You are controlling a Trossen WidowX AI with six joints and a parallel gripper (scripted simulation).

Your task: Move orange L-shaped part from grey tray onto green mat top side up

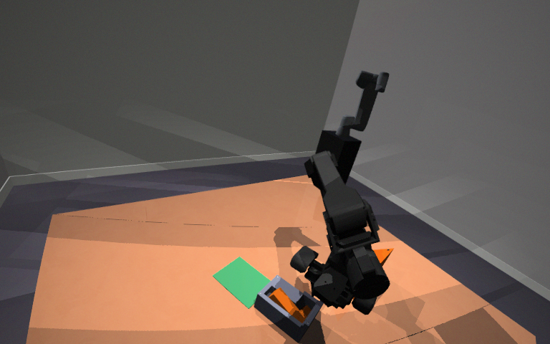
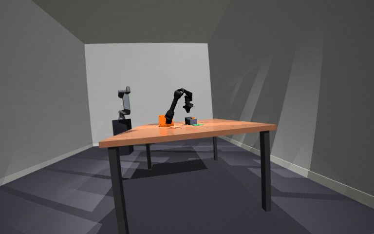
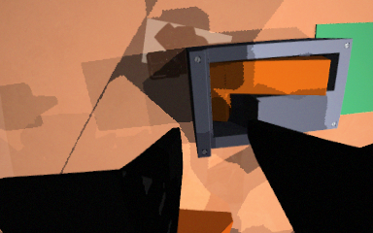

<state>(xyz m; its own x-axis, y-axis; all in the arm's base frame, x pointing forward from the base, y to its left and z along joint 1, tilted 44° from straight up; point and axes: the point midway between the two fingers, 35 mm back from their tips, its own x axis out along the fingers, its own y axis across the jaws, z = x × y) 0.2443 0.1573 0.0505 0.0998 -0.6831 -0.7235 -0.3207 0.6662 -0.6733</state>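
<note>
My gripper tip is now 10 mm short of the orange l-shaped part, 50 mm to the left of it and 100 mm above it. Also, from my gripper tip: green mat 60 mm ahead, 210 mm to the right, 160 mm below.
</note>
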